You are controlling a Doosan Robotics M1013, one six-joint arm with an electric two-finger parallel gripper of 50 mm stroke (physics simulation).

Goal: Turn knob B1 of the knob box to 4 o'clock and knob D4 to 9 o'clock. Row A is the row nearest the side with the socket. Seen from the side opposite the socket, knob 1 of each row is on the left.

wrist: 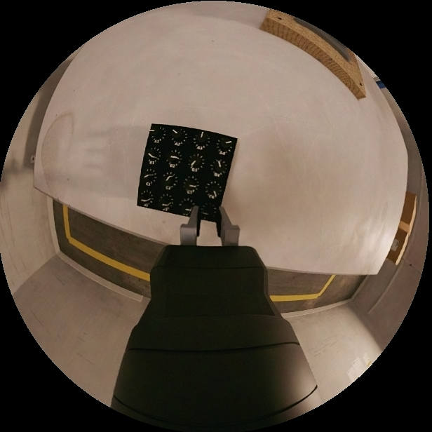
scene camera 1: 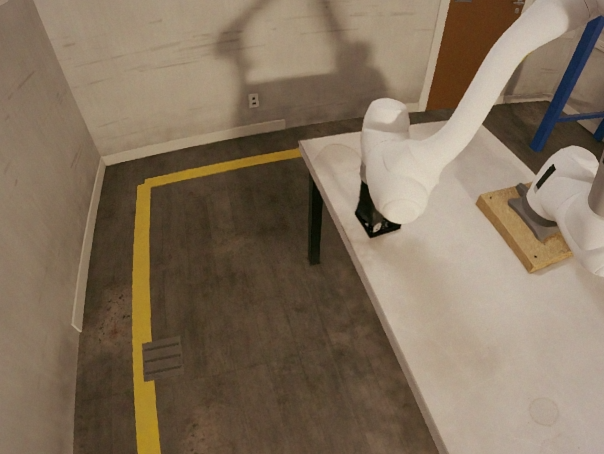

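Where they show: gripper, fingertip midpoint: (scene camera 1: pixel 372 227); arm's base, origin of the base link: (scene camera 1: pixel 539 215).
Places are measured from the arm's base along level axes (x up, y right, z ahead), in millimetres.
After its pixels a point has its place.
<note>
The black knob box (scene camera 1: pixel 391 230) {x -34, y 138, z 520 mm} (wrist: pixel 182 171) lies on the white table, row A at the top and row D nearest my gripper in the wrist view. Knob B1 (wrist: pixel 153 156) is in the left column; its white line slants from upper left to lower right, and which end points is too small to tell. My gripper (wrist: pixel 208 214) is open partway with nothing held, its fingertips at the D4 corner of the box. Knob D4 lies dark between and below the fingertips, its pointer unreadable. The arm hides the fingertips in the scene view. The socket does not show.
The white table (scene camera 1: pixel 450 320) {x -43, y -187, z 509 mm} (wrist: pixel 300 165) has its long edge close to the box. A wooden board (scene camera 1: pixel 500 210) {x 1, y 66, z 137 mm} (wrist: pixel 320 52) under the arm's base lies across the table. Yellow tape (scene camera 1: pixel 142 250) marks the floor beside the table.
</note>
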